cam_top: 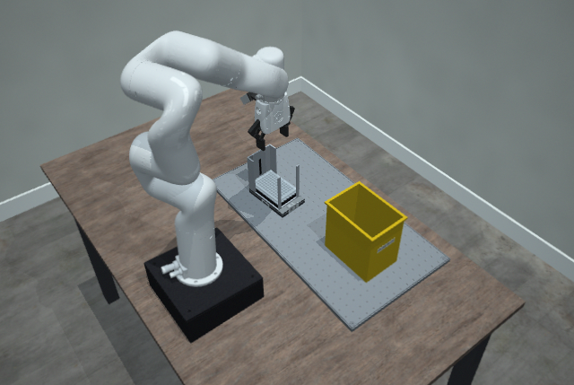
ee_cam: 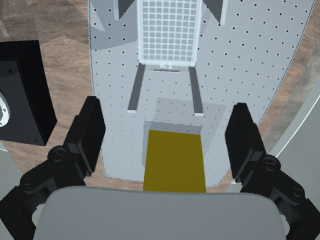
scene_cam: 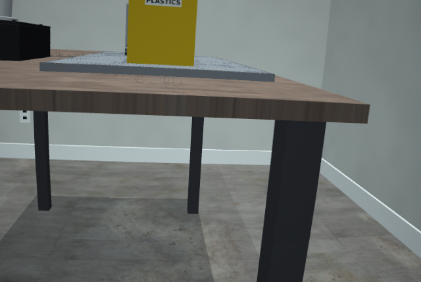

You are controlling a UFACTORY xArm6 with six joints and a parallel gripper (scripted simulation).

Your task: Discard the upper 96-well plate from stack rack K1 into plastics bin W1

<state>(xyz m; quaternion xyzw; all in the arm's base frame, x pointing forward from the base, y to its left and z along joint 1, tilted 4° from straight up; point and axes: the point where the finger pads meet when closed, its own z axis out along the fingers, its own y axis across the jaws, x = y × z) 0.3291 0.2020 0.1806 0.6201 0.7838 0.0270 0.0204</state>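
Now: the white 96-well plate 190 mm below my hand. From my hand the other things lie so: black plate: 200 mm below; yellow plastics bin W1: 100 mm ahead, 330 mm to the right, 140 mm below.
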